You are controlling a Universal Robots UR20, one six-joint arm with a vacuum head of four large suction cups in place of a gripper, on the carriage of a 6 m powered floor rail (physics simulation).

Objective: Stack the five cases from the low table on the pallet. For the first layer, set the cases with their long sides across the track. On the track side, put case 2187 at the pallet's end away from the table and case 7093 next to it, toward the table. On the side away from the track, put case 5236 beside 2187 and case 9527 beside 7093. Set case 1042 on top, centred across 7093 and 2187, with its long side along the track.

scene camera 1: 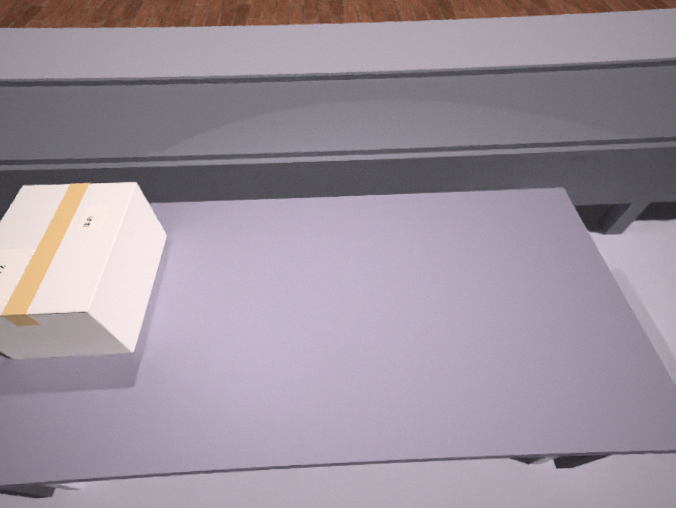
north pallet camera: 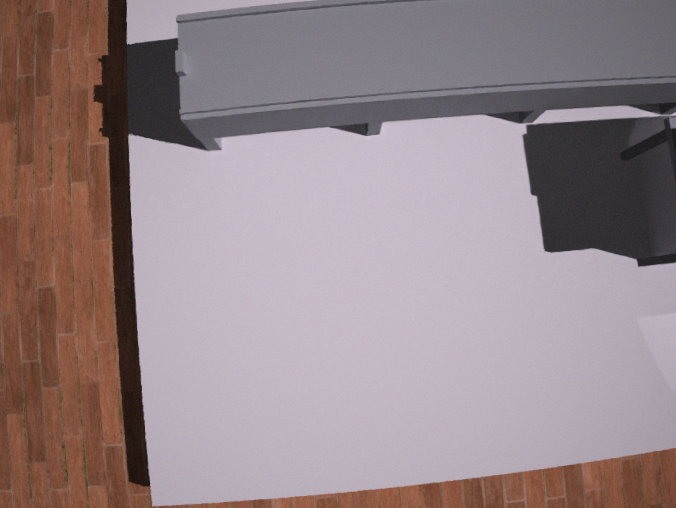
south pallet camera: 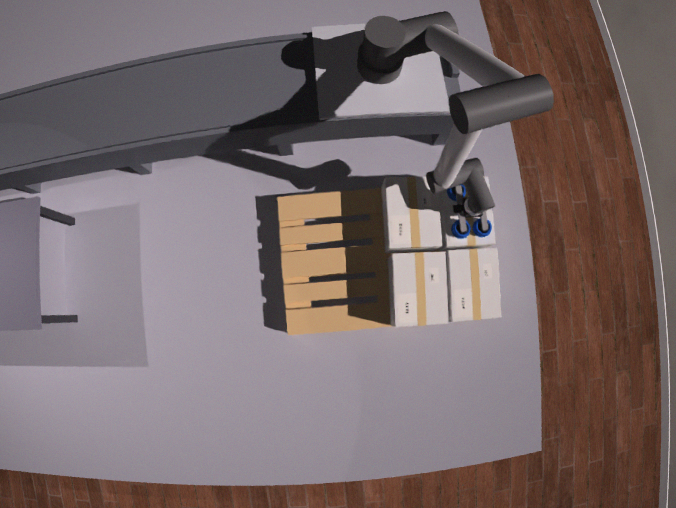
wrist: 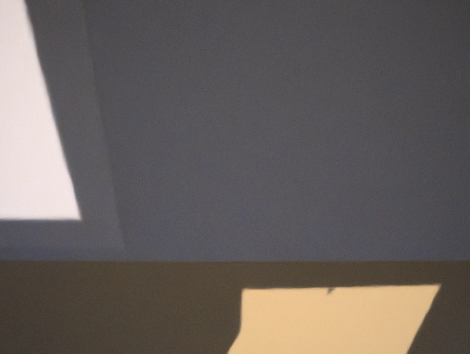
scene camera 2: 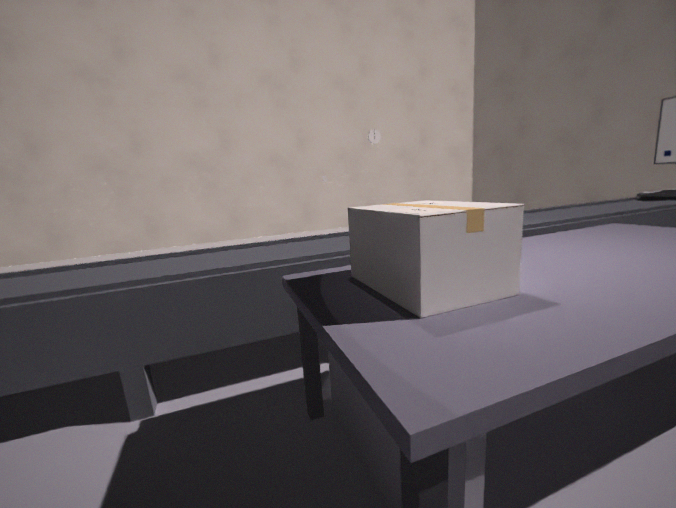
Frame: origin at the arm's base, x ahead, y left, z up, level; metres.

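Where they show: hand, its tool point: (wrist: 230, 266); arm's base, origin of its link: (south pallet camera: 379, 65).
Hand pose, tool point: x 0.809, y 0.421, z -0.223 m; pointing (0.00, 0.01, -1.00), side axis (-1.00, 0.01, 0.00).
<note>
Things, the pixels of their top centre, and the offset from my tool point. Level surfaces: height alone.
- low table, height of its surface: dz +0.183 m
- Case 7093, centre of its top: (south pallet camera: 413, 211) dx -0.015, dy -0.310, dz +0.021 m
- case 5236, centre of its top: (south pallet camera: 475, 284) dx +0.406, dy -0.007, dz +0.021 m
- case 2187, centre of its top: (wrist: 229, 340) (south pallet camera: 468, 210) dx +0.001, dy +0.000, dz +0.023 m
Case 1042 (scene camera 1: 112, 267) (scene camera 2: 469, 262), by elimination, stands at one end of the low table (scene camera 1: 382, 327) (scene camera 2: 606, 273). In the south pallet camera the pallet (south pallet camera: 314, 264) bears cases in two rows. Case 7093 (south pallet camera: 426, 234) is on the track side, case 9527 (south pallet camera: 405, 284) and case 5236 (south pallet camera: 461, 273) on the far side; labels are too small to read, so I name them by position. My vacuum head (south pallet camera: 469, 209) is on case 2187 (south pallet camera: 487, 241) (wrist: 300, 125) at the track-side end, beside 7093, level with its neighbours. Its cups appear sealed on the top; the fourth cup is hidden.
The long grey track (scene camera 1: 327, 120) (north pallet camera: 409, 60) (south pallet camera: 207, 103) runs beside the table and pallet. The carriage (south pallet camera: 415, 92) stands at its end with the arm reaching over the pallet. The low table's end (south pallet camera: 19, 273) shows left of the pallet.
</note>
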